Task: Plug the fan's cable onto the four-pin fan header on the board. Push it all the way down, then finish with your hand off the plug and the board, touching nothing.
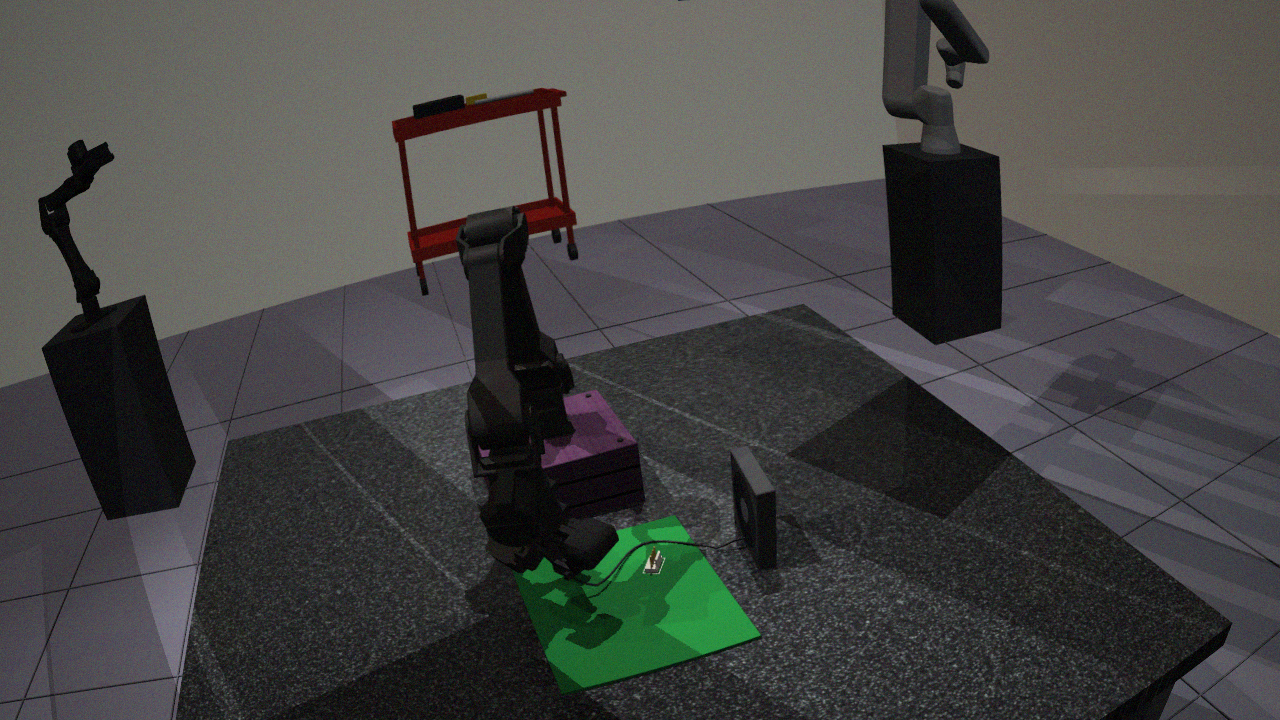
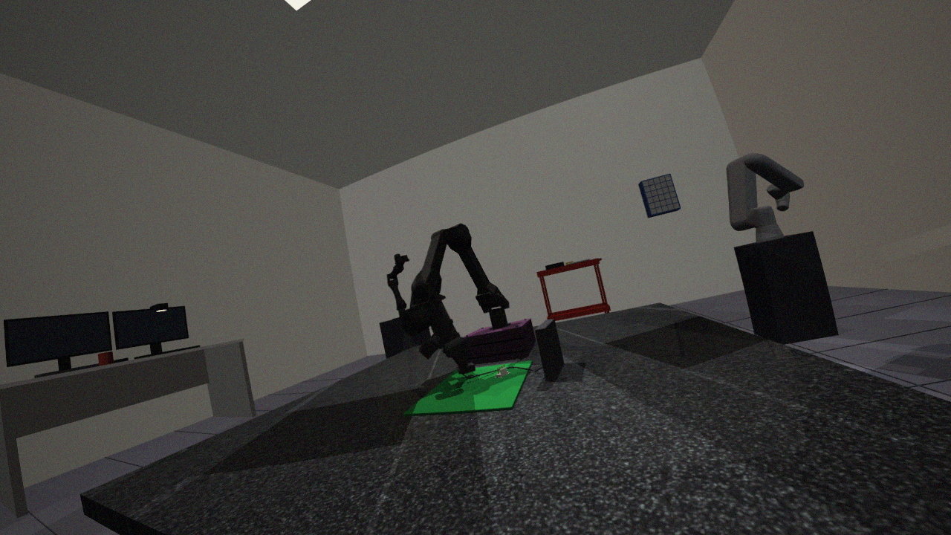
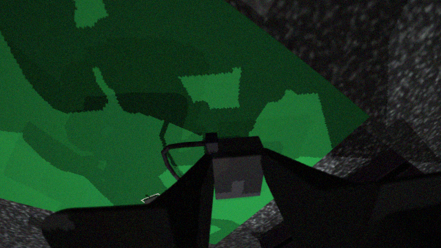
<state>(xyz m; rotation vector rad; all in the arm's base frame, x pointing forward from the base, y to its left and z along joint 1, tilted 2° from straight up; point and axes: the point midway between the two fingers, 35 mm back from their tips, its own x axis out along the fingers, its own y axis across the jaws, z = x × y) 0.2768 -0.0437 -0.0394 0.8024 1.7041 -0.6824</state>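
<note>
Now: gripper tip 1 cm short of the black fan, 24 cm to the right of it and 3 cm below it. From my gripper tip the other things lie so: white four-pin header 1 cm ahead, 11 cm to the left, 2 cm below; then green board 6 cm ahead, 6 cm to the left, 4 cm below; then dark fan plug 1 cm to the left.
</note>
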